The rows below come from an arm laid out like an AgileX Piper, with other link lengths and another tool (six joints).
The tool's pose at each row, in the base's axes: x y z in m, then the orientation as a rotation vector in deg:
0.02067, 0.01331, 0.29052, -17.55, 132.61, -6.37
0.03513, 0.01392, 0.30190, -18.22, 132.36, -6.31
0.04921, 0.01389, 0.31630, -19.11, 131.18, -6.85
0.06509, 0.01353, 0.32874, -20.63, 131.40, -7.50
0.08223, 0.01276, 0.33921, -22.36, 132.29, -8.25
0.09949, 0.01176, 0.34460, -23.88, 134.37, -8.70
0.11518, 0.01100, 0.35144, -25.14, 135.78, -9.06
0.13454, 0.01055, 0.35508, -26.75, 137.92, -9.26
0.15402, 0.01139, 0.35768, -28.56, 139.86, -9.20
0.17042, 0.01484, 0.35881, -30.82, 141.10, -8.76
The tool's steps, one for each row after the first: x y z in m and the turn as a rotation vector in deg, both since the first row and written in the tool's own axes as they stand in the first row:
-0.01776, -0.00407, 0.00263, -0.23, -0.22, -0.48
-0.03723, -0.00922, 0.00288, 0.02, -1.26, -1.37
-0.05643, -0.01468, 0.00579, -0.03, -0.85, -2.66
-0.07499, -0.02043, 0.01097, -0.17, 0.26, -4.07
-0.08999, -0.02554, 0.01973, -0.59, 2.49, -5.13
-0.10503, -0.03038, 0.02636, -0.92, 4.04, -6.02
-0.12034, -0.03504, 0.03785, -1.55, 6.32, -7.04
-0.13532, -0.03829, 0.05017, -2.40, 8.40, -8.12
-0.14789, -0.03820, 0.06131, -3.56, 9.81, -9.44

